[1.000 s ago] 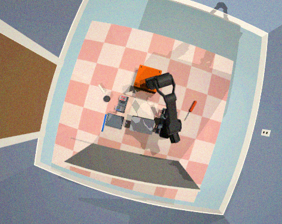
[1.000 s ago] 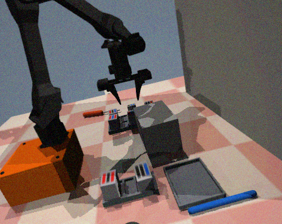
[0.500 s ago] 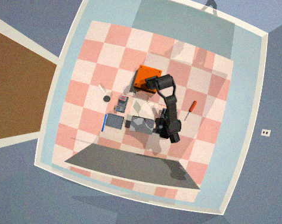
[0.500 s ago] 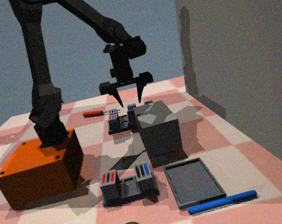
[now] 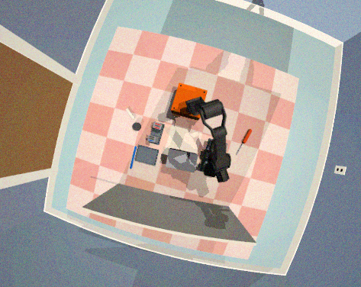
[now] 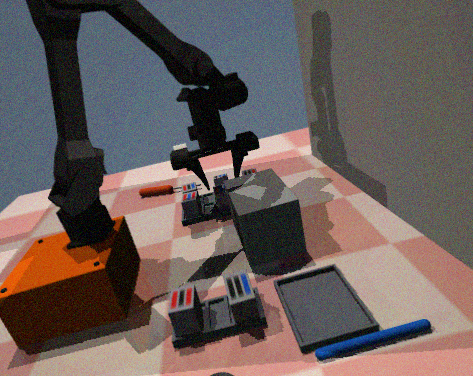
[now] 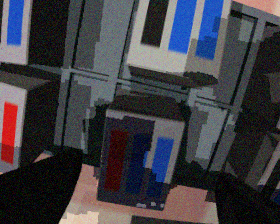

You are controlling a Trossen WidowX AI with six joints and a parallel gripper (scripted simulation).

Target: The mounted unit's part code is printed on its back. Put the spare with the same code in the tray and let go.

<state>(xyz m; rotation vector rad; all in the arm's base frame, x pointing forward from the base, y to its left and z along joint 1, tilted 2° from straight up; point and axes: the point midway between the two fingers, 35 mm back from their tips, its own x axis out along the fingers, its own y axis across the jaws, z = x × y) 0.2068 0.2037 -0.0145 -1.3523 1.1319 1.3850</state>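
Right now the spare is 1 cm behind my gripper tip and 2 cm below it. Round my gripper tip: blue pen 20 cm ahead, 41 cm to the right, 5 cm below; then mounted unit 8 cm ahead, 13 cm to the right, 1 cm below; then grey tray 15 cm ahead, 34 cm to the right, 5 cm below.
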